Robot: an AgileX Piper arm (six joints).
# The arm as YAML. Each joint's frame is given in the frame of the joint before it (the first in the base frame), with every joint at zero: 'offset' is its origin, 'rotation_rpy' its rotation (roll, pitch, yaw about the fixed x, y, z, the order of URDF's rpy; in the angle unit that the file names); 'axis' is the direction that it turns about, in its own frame. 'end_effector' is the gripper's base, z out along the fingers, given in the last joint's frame.
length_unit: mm
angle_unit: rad
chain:
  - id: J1
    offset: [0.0, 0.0, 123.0]
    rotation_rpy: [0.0, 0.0, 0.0]
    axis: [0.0, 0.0, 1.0]
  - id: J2
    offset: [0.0, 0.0, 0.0]
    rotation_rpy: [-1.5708, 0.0, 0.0]
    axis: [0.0, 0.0, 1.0]
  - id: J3
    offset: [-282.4, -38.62, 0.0]
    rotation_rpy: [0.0, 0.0, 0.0]
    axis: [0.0, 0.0, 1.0]
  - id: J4
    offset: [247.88, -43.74, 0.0]
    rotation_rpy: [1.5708, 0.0, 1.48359]
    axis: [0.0, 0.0, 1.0]
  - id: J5
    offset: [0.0, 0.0, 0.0]
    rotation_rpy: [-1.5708, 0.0, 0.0]
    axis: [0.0, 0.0, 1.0]
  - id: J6
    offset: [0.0, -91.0, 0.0]
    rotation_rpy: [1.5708, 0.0, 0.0]
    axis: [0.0, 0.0, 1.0]
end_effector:
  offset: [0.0, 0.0, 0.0]
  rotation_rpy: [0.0, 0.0, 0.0]
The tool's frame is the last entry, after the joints.
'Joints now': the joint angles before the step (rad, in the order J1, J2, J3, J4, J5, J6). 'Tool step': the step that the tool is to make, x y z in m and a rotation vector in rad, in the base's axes. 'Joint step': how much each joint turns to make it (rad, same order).
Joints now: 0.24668 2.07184 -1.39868 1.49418 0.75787 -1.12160
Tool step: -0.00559 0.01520 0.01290 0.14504 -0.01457 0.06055
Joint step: 0.02102 0.00001 -0.00565 0.13624 0.10783 -0.06373
